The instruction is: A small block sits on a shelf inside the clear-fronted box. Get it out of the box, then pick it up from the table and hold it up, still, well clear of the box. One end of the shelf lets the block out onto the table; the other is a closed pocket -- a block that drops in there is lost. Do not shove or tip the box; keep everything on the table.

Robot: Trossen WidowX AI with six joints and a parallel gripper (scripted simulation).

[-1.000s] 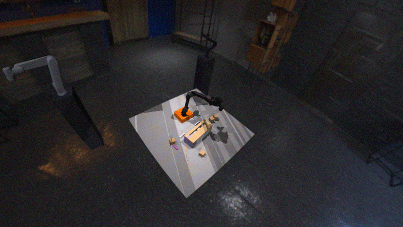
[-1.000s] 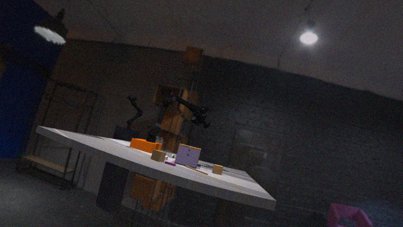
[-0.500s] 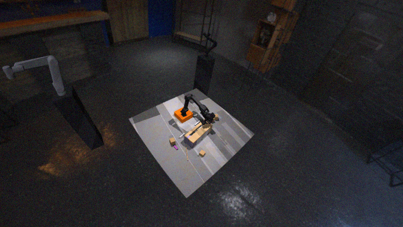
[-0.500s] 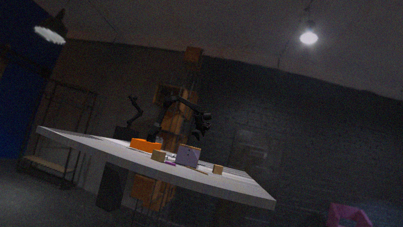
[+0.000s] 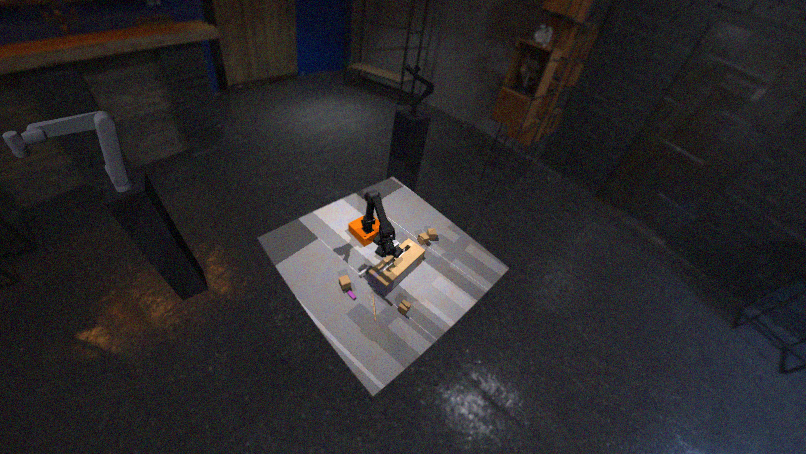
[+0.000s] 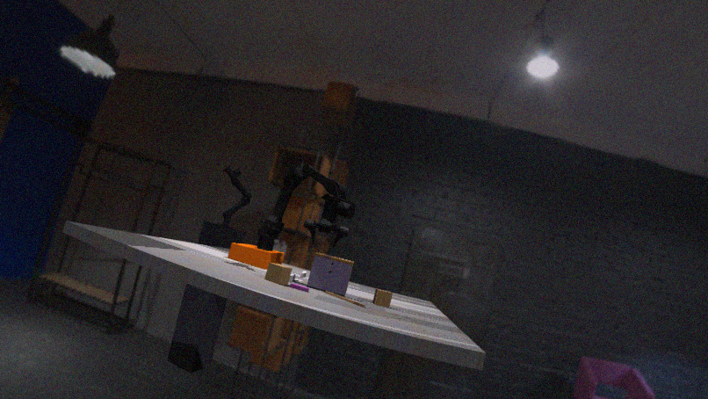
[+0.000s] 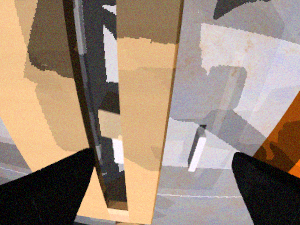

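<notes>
Now: gripper tip 3 cm short of the box, 2 cm to the right of it and 10 cm above it. From my gripper tip the other things lie so: thin stick 20 cm ahead, 24 cm to the right, 16 cm below; then tan block 4 cm ahead, 4 cm to the left, 7 cm below.
</notes>
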